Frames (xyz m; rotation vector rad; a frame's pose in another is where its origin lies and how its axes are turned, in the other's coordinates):
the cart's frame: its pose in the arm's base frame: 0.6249 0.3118 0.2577 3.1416 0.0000 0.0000
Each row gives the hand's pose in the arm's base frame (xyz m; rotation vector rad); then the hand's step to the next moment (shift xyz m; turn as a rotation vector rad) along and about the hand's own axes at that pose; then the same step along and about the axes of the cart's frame.
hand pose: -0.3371 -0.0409 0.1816 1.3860 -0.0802 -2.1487
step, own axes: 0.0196 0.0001 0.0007 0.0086 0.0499 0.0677
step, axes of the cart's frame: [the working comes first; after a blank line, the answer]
step, axes of the arm's base frame: -0.0064 -0.0099 -0.0157 -0.0387 -0.0627 0.0414

-0.0064 0.0099 0.0157 -0.0387 0.0627 -0.0414
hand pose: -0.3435 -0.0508 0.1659 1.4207 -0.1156 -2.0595
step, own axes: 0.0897 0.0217 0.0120 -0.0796 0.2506 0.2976
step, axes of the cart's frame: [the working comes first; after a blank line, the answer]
step, axes of the arm's base frame: -0.0209 -0.0687 -0.0592 -0.1301 -0.2378 0.2902

-0.0209 0.0687 0.0592 -0.1301 0.2378 -0.2902
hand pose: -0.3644 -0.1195 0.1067 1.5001 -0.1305 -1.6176
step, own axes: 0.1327 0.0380 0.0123 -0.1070 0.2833 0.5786
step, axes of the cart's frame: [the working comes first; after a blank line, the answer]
step, axes of the arm's base frame: 0.0280 -0.1148 -0.0725 -0.3530 -0.3730 0.4034

0.0280 0.1148 0.0725 -0.3530 0.3730 -0.4035
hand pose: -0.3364 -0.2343 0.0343 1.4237 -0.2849 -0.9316
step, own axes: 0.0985 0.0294 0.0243 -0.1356 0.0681 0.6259
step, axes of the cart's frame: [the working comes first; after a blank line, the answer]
step, axes of the arm's base frame: 0.0569 -0.0890 -0.0031 -0.4840 -0.3607 0.2245

0.0569 0.0890 0.0031 -0.4840 0.3607 -0.2245
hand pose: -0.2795 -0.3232 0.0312 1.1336 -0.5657 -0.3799
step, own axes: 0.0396 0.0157 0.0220 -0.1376 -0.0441 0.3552
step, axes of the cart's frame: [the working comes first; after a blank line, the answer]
step, axes of the arm's base frame: 0.0185 -0.0322 0.0303 -0.3234 -0.2027 0.0371

0.0185 0.0322 -0.0303 -0.3234 0.2027 -0.0371
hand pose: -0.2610 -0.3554 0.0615 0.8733 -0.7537 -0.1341
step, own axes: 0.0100 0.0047 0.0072 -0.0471 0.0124 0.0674
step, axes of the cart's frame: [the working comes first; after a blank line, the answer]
step, axes of the arm's base frame: 0.0018 -0.0056 0.0118 -0.0808 -0.0165 0.0109

0.0018 0.0056 -0.0118 -0.0808 0.0165 -0.0109
